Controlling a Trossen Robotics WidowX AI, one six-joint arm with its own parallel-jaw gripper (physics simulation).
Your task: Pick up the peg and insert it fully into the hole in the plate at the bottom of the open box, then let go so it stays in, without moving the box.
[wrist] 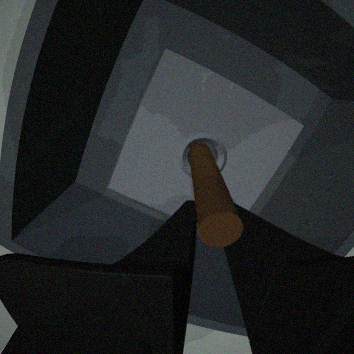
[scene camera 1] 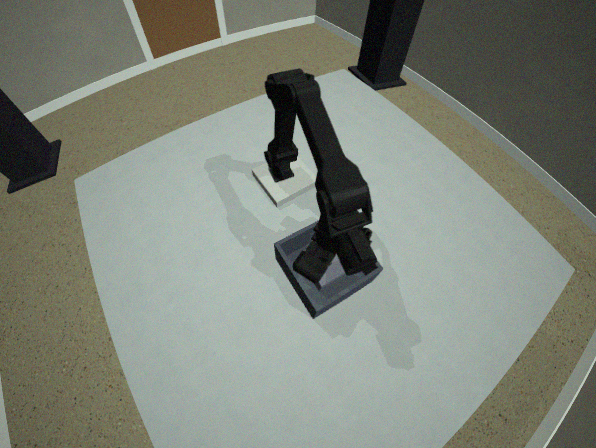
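Where they show: gripper, fingertip midpoint: (wrist: 206, 209) (scene camera 1: 323, 254); arm's base, origin of the base link: (scene camera 1: 281, 172).
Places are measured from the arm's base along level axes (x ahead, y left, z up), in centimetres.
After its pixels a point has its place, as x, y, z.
Note:
My gripper (scene camera 1: 335, 265) (wrist: 206, 209) @[32.4, -2.3, 6.3] is shut on the brown round peg (wrist: 213, 195) @[33.9, -1.2, 8.5], its dark fingers on both sides of it, inside the open box. The peg's near end stands out between the fingers; its far end overlaps the upper left of the hole (wrist: 220, 154) @[34.4, -2.2, 3.0] in the wrist view. I cannot tell whether that end is above the hole or slightly in it. The pale square plate (wrist: 225, 100) @[37.0, -0.6, 2.9] lies at the bottom of the dark grey box (scene camera 1: 345, 298) @[43.2, -0.4, -0.7] (wrist: 102, 220) @[24.7, 1.7, 1.3]. In the scene view the fingers hide the peg and the hole.
The box walls stand around the fingers. The arm's base stands on a low white slab (scene camera 1: 280, 195) @[8.3, -3.6, -0.1] behind the box. Both rest on a wide pale mat (scene camera 1: 200, 325) @[35.0, -36.4, -2.9]. Two dark pillars (scene camera 1: 382, 45) (scene camera 1: 25, 145) stand at the edges of the scene view.

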